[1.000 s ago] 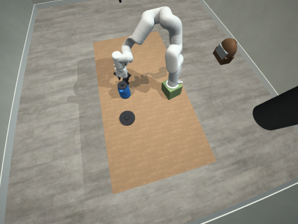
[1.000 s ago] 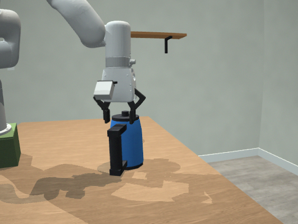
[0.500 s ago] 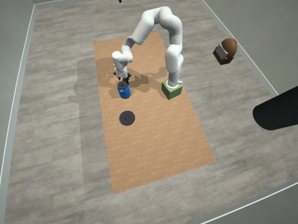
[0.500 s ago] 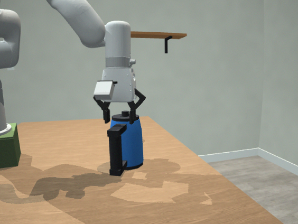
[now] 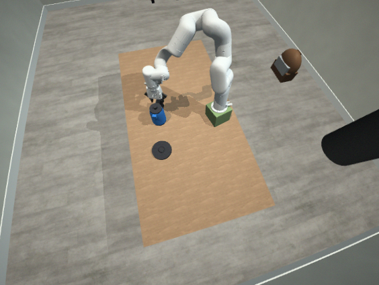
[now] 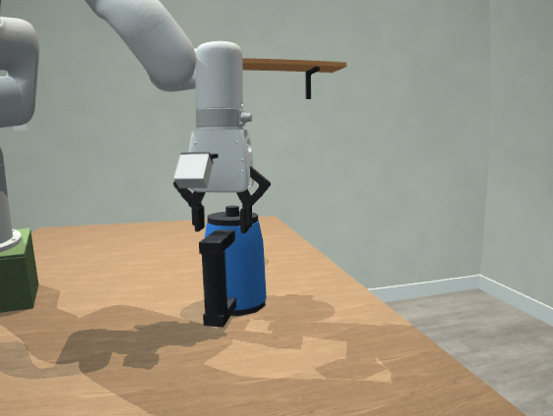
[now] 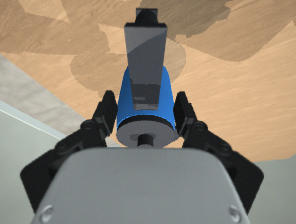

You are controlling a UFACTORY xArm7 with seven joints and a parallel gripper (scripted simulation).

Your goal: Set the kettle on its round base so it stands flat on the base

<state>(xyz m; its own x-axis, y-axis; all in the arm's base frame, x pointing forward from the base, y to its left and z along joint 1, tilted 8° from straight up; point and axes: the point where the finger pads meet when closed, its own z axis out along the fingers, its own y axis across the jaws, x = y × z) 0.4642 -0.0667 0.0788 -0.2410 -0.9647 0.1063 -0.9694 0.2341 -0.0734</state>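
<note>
Now: hand 8 cm above the blue kettle, 3 cm to the right of it and 1 cm short of it. The rest, counted from my hand: round black base 34 cm to the left, 16 cm below, 1 cm ahead.
</note>
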